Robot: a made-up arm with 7 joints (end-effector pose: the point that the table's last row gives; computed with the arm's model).
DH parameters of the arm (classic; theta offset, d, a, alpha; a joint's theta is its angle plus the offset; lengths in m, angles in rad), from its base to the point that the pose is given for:
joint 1: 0 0.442 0 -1.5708
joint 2: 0 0 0 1.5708
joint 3: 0 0.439 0.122 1.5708
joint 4: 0 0 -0.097 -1.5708
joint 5: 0 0.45 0 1.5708
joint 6: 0 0 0.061 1.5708
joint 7: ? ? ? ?
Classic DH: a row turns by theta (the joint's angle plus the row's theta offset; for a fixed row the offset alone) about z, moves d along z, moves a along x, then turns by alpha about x.
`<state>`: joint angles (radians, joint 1 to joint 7).
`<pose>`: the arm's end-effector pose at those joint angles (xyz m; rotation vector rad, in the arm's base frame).
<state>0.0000 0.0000 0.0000 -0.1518 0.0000 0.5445 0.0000</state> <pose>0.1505 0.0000 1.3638 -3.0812 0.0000 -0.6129</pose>
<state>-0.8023 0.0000 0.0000 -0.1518 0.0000 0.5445 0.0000</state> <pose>0.1046 -0.1082 1.3638 2.7068 -1.1481 0.5384</pose>
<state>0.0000 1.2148 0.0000 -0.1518 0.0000 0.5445 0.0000</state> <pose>0.9165 0.0000 0.6222 -2.8799 0.0000 1.2553</pose>
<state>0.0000 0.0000 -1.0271 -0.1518 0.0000 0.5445 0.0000</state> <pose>0.0779 -0.1288 1.3638 2.5314 -1.4278 0.5035</pose>
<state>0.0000 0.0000 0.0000 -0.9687 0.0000 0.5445 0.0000</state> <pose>0.4935 0.0000 1.1907 -3.0712 0.0000 0.6613</pose>
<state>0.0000 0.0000 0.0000 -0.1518 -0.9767 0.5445 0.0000</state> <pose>0.1278 -0.0432 1.3673 2.4745 -1.2600 0.4922</pose>
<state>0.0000 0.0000 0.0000 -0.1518 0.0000 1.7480 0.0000</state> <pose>0.0926 0.0000 1.4015 -2.1930 0.0000 -2.2495</pose>
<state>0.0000 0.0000 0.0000 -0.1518 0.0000 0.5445 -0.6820</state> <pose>0.1505 0.0000 1.3638 2.7891 0.9897 0.5548</pose>
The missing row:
joint 7: 0 0 0 0
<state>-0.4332 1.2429 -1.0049 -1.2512 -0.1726 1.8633 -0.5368</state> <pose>0.4968 -0.7569 0.3787 2.2215 -0.5509 -1.2971</pose>
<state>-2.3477 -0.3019 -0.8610 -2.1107 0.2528 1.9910 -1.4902</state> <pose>-0.5446 0.1205 0.8305 1.7051 -2.1496 0.3973</pose>
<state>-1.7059 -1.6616 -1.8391 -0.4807 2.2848 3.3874 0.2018</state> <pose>-0.1349 0.8639 0.2501 -1.4862 1.9933 1.5970</pose>
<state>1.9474 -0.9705 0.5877 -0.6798 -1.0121 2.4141 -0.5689</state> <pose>0.0152 -0.6327 1.1617 -0.0723 -0.2987 -2.3855</pose>
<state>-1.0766 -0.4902 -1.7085 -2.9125 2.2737 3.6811 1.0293</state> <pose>-0.2809 -0.0490 0.4456 3.0864 0.2984 0.3237</pose>
